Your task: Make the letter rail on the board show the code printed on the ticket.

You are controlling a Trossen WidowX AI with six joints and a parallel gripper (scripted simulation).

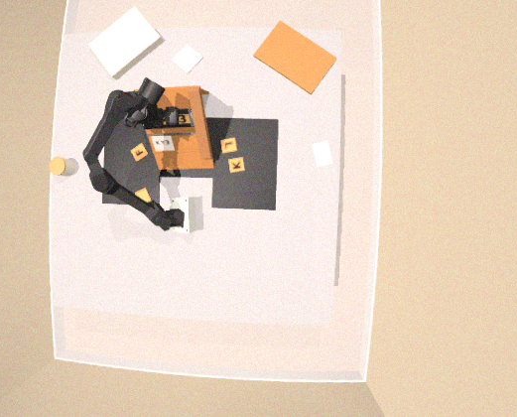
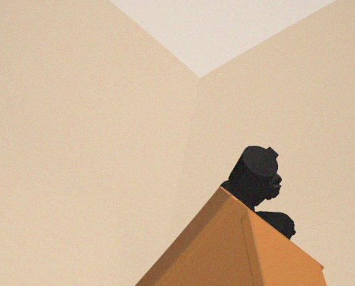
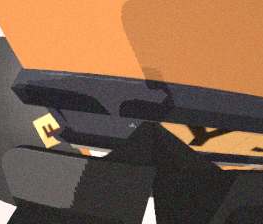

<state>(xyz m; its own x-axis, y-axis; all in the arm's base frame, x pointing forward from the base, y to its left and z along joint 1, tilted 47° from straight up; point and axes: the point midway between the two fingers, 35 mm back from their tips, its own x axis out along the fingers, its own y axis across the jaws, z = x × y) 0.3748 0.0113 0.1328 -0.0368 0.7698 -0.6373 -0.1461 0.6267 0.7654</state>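
Right now the k tile is 29 cm to the right of my gripper tip, 18 cm below it and 10 cm behind it. From my gripper tip the other things lie so: f tile 18 cm below, 14 cm to the left, 11 cm behind; then black mat 18 cm below, 15 cm behind, 8 cm to the right; then white ticket 8 cm below, 7 cm behind.
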